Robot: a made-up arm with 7 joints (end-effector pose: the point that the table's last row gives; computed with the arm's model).
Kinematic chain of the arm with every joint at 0, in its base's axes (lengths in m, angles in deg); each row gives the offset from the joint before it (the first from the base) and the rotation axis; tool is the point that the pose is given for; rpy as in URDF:
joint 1: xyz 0 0 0.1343 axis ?
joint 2: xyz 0 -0.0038 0.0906 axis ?
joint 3: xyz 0 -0.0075 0.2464 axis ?
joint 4: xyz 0 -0.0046 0.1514 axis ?
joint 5: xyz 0 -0.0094 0.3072 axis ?
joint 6: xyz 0 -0.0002 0.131 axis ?
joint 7: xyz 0 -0.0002 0.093 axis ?
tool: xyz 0 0 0 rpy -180 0 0
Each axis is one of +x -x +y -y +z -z.
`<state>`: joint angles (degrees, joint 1 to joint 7).
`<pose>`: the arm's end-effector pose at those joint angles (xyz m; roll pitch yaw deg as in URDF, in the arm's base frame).
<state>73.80 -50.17 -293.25 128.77 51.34 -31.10 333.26</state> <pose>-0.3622 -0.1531 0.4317 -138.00 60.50 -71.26</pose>
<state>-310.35 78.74 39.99 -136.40 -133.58 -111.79 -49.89</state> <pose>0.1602 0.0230 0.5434 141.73 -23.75 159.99</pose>
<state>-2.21 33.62 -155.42 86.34 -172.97 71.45 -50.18</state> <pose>-0.0702 0.1805 0.8853 -172.83 15.70 27.46</pose>
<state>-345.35 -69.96 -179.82 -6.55 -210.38 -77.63 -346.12</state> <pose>-0.8028 0.1649 0.4963 23.89 -43.87 173.57</pose>
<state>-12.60 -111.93 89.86 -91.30 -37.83 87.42 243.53</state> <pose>-0.5272 0.3256 0.0912 122.26 -59.11 70.32</pose>
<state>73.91 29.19 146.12 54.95 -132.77 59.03 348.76</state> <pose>-0.2134 -0.1734 0.9908 -129.42 32.07 -50.14</pose>
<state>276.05 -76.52 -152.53 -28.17 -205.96 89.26 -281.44</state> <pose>0.0227 -0.6671 0.6658 144.29 13.63 13.97</pose>
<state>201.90 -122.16 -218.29 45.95 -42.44 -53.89 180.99</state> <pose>0.5287 -0.0443 -0.4345 30.33 -31.22 -109.12</pose>
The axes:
joint 1: -z
joint 2: +y
joint 3: -z
joint 4: +y
joint 5: -z
joint 6: +y
joint 7: -z

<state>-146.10 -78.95 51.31 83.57 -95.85 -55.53 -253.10</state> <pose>0.5753 0.1545 0.5408 -72.73 18.65 149.72</pose>
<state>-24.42 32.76 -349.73 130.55 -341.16 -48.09 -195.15</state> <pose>0.4126 0.1007 0.1019 6.13 -62.94 21.69</pose>
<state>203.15 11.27 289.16 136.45 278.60 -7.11 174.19</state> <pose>-0.2610 -0.2435 0.2107 40.40 3.45 134.91</pose>
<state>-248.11 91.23 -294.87 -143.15 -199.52 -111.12 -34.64</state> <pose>0.2081 -0.2187 0.3378 -81.65 -49.00 6.96</pose>
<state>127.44 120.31 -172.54 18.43 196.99 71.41 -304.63</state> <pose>-0.4884 -0.6140 -0.1537 17.85 -15.76 114.16</pose>
